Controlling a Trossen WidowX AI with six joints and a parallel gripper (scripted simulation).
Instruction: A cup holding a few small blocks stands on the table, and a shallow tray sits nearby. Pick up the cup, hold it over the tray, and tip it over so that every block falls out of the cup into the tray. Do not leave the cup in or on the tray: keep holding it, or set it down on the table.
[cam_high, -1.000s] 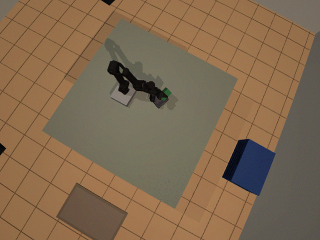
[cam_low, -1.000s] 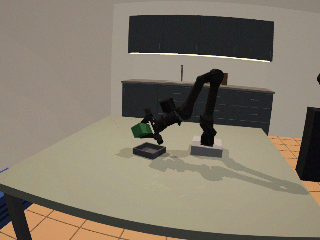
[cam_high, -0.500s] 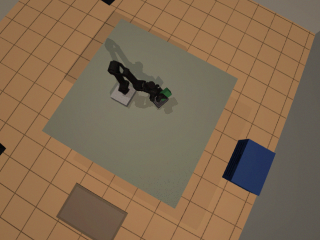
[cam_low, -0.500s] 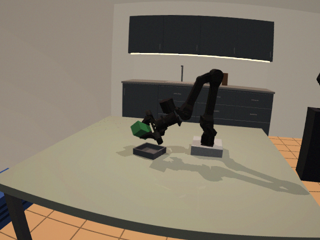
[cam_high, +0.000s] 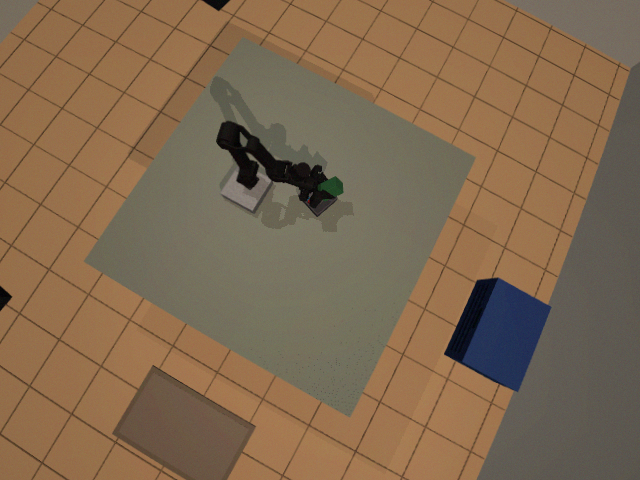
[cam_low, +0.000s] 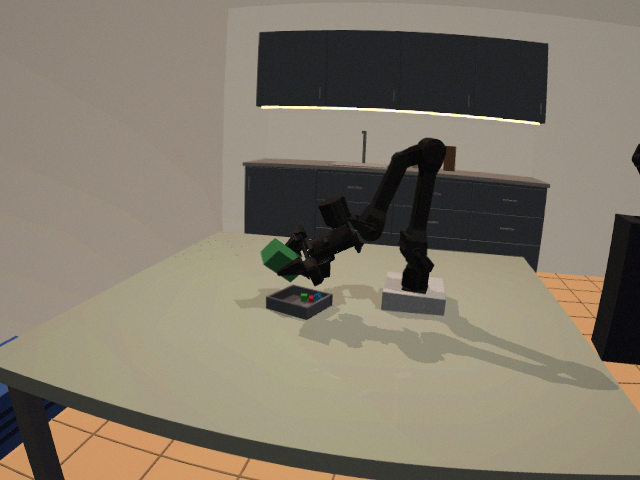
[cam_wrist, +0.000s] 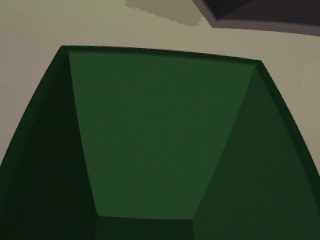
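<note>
My gripper tip is 5 cm past the shallow dark grey tray, 3 cm to the left of it and 11 cm above it. Round my gripper tip: bright green block: 5 cm behind, 7 cm to the right, 9 cm below; then square green cup: 1 cm behind, 1 cm to the left, 3 cm above.
</note>
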